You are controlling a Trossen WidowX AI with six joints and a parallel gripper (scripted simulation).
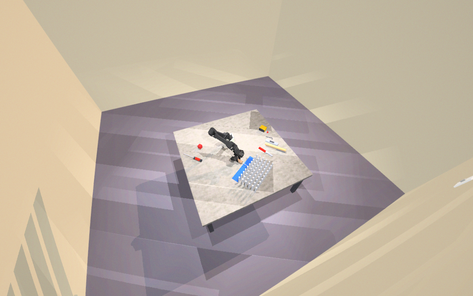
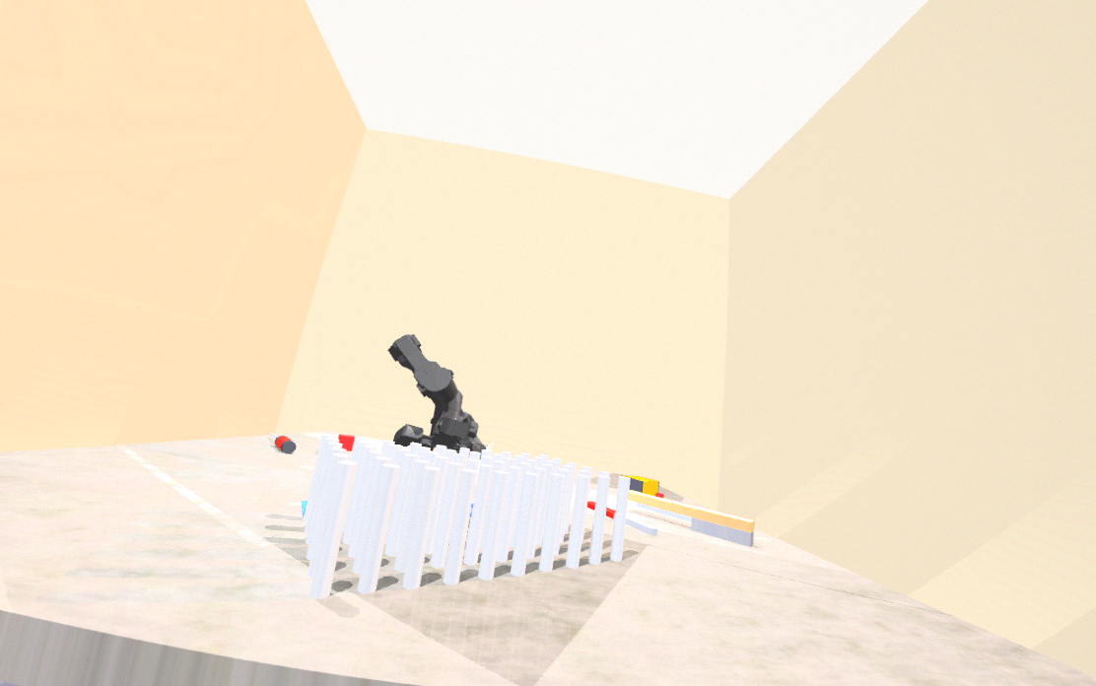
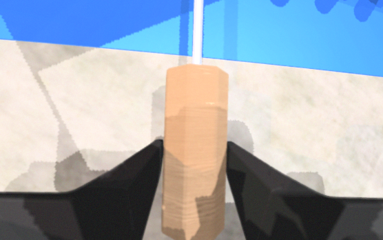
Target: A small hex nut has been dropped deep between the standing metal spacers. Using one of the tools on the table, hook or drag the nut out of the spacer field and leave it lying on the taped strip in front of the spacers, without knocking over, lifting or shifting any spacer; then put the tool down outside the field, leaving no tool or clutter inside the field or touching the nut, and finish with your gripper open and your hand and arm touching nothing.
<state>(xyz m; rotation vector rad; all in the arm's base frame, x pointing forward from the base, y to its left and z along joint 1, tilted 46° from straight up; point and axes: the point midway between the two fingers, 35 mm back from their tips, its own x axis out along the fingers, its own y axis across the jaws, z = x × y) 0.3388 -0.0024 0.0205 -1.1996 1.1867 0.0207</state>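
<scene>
The tool with pale metal rod lies 9 cm ahead of my gripper tip and 6 cm to the left of it. From my gripper tip the other things lie so: red-handled tool (3 cm behind, 37 cm to the left, 1 cm below); then blue taped strip (11 cm ahead, 3 cm to the left, 1 cm below); then red block (35 cm behind, 39 cm to the right).
</scene>
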